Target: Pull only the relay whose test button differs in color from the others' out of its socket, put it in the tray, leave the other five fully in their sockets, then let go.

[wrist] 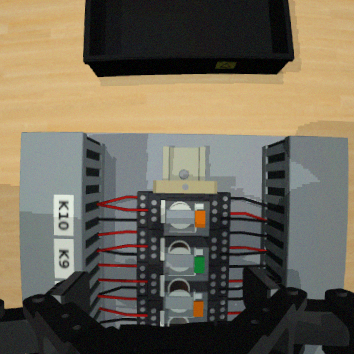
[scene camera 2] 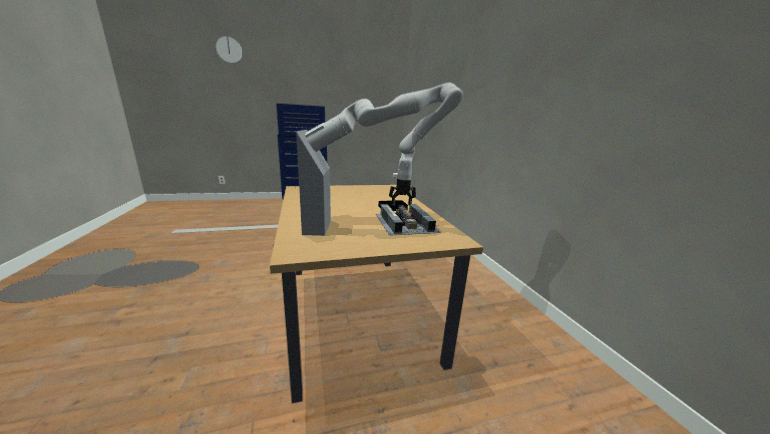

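Pixels of known places: gripper, fingertip midpoint: (wrist: 166,286) (scene camera 2: 401,205); arm's base, link origin: (scene camera 2: 311,142).
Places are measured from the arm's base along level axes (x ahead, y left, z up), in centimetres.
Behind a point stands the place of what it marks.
Observation:
The relay with the green test button (wrist: 179,261) @[x 48.1, y -4.2, z -34.1 cm] sits in its socket in the row, beside the K9 label, in the wrist view. The relay above it (wrist: 179,218) @[x 48.5, y -1.5, z -34.1 cm] and the relay below it (wrist: 179,301) @[x 47.7, y -6.7, z -34.1 cm] have orange buttons and sit in their sockets. Part of another relay shows at the gripper's edge; the rest of the row is hidden in the wrist view. The black tray (wrist: 165,68) @[x 49.4, y 10.1, z -39.7 cm] stands beyond the panel's far end. My gripper (scene camera 2: 402,202) @[x 47.2, y -5.0, z -32.5 cm] (wrist: 166,286) @[x 47.2, y -5.0, z -32.5 cm] is open and empty above the row, its fingers on either side of it, closer to the lower orange-button relay.
Grey wiring ducts stand along both sides of the row, the left duct (wrist: 37,200) @[x 39.8, y 1.0, z -34.6 cm] (scene camera 2: 390,216) @[x 35.9, y -14.7, z -34.9 cm] carrying the labels and the right duct (wrist: 318,200) @[x 57.7, y -2.1, z -34.6 cm] (scene camera 2: 423,216) @[x 52.7, y -19.6, z -34.9 cm] opposite. Red and black wires run from the ducts to the sockets. The wooden table (scene camera 2: 345,253) @[x 5.7, y -36.1, z -40.9 cm] carries the panel and the arm's pedestal (scene camera 2: 312,199) @[x -2.8, y -13.6, z -23.5 cm].

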